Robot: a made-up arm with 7 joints. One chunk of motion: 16 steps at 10 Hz.
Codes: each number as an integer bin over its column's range. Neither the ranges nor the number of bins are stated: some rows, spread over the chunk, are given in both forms.
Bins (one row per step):
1: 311 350 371 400 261 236
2: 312 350 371 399 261 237
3: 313 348 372 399 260 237
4: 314 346 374 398 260 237
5: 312 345 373 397 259 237
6: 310 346 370 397 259 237
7: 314 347 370 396 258 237
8: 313 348 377 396 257 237
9: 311 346 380 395 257 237
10: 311 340 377 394 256 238
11: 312 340 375 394 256 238
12: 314 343 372 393 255 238
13: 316 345 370 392 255 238
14: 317 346 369 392 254 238
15: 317 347 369 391 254 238
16: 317 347 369 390 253 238
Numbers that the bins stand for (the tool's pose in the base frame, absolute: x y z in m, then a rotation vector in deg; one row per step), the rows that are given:
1: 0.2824 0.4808 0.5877 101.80 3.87 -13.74
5: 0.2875 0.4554 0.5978 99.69 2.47 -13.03
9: 0.2824 0.4605 0.6335 98.28 1.06 -13.03
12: 0.2977 0.4452 0.5928 96.87 -0.35 -12.33
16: 0.3129 0.4656 0.5775 94.76 -1.76 -12.33
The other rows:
2: 0.2875 0.4808 0.5877 101.10 3.87 -13.03
3: 0.2926 0.4706 0.5928 101.10 3.17 -13.03
4: 0.2977 0.4605 0.6029 100.39 3.17 -13.03
6: 0.2773 0.4605 0.5826 99.69 2.47 -13.03
7: 0.2977 0.4656 0.5826 98.98 1.76 -13.03
8: 0.2926 0.4706 0.6182 98.98 1.06 -13.03
10: 0.2824 0.4299 0.6182 97.57 0.35 -12.33
11: 0.2875 0.4299 0.6080 97.57 0.35 -12.33
13: 0.3078 0.4554 0.5826 96.16 -0.35 -12.33
14: 0.3129 0.4605 0.5775 96.16 -1.06 -12.33
15: 0.3129 0.4656 0.5775 95.46 -1.06 -12.33

